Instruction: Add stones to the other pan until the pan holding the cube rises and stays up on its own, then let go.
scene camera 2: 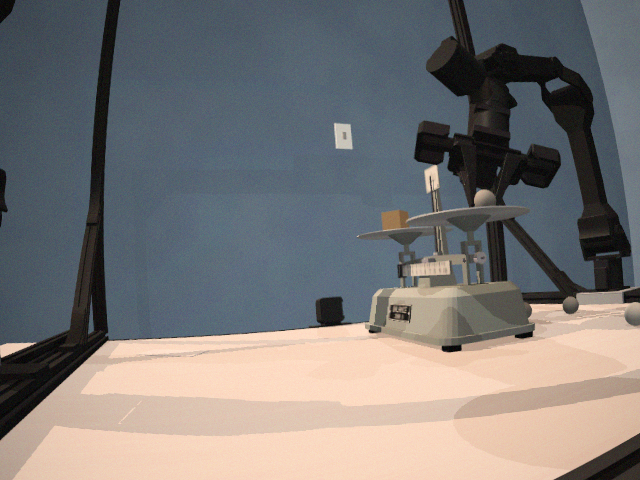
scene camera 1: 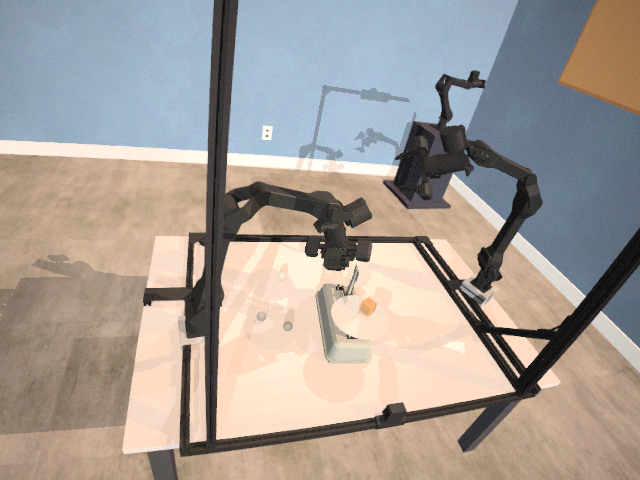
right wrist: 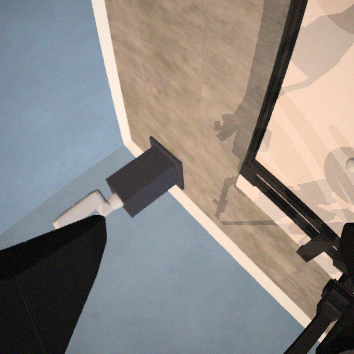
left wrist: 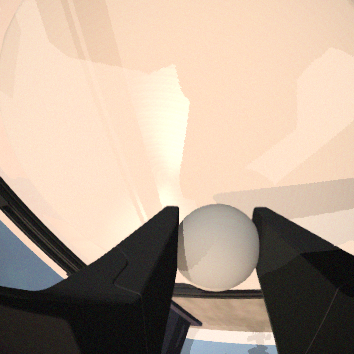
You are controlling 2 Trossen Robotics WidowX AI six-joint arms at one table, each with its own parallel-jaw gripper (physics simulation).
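Seen in the pictures: left gripper, fingertip midpoint: (scene camera 2: pixel 483 209) (left wrist: pixel 215 218); right gripper, fingertip midpoint: (scene camera 1: pixel 396 173) (right wrist: pixel 230 233); left arm's base at its link origin: (scene camera 2: pixel 609 290) (scene camera 1: pixel 198 327); right arm's base at its link origin: (scene camera 1: pixel 480 285).
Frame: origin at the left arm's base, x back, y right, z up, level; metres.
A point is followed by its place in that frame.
A grey-green balance scale (scene camera 1: pixel 339 350) {x -0.344, y 0.172, z 0.028 m} (scene camera 2: pixel 456 310) {x -0.486, y -0.056, z 0.022 m} stands mid-table. An orange cube (scene camera 1: pixel 368 306) {x -0.407, y 0.147, z 0.159 m} (scene camera 2: pixel 394 219) {x -0.427, y 0.123, z 0.147 m} sits on one pan (scene camera 1: pixel 366 329) {x -0.385, y 0.195, z 0.130 m} (scene camera 2: pixel 380 234) {x -0.435, y 0.151, z 0.129 m}, which hangs lower. The other pan (scene camera 2: pixel 509 210) {x -0.424, y -0.091, z 0.125 m} (left wrist: pixel 140 123) {x -0.429, y -0.014, z 0.127 m} rides higher. My left gripper (scene camera 1: pixel 337 265) {x -0.425, y -0.052, z 0.132 m} (scene camera 2: pixel 485 197) {x -0.425, y -0.052, z 0.132 m} (left wrist: pixel 215 218) {x -0.425, y -0.052, z 0.132 m} is shut on a round grey stone (scene camera 2: pixel 485 198) {x -0.434, y -0.065, z 0.143 m} (left wrist: pixel 218 249) {x -0.416, y -0.047, z 0.150 m} and holds it right over that higher pan, at or just above its surface. In scene camera 1 this pan is hidden under the gripper. My right gripper (scene camera 1: pixel 423 181) (right wrist: pixel 230 233) {x -0.606, y -0.175, z 0.378 m} is open and empty, high beyond the table's far right corner.
Three loose stones (scene camera 1: pixel 261 316) {x -0.178, y -0.007, z 0.002 m} (scene camera 1: pixel 288 326) {x -0.244, y 0.044, z 0.003 m} (scene camera 1: pixel 283 275) {x -0.292, y -0.168, z 0.002 m} lie on the table left of the scale. A black frame (scene camera 1: pixel 390 413) {x -0.393, y 0.372, z 0.029 m} runs around the table, with a tall post (scene camera 1: pixel 218 143) {x 0.011, y 0.317, z 0.653 m} at the left. A dark box (scene camera 1: pixel 413 200) (right wrist: pixel 145 179) stands on the floor by the wall corner.
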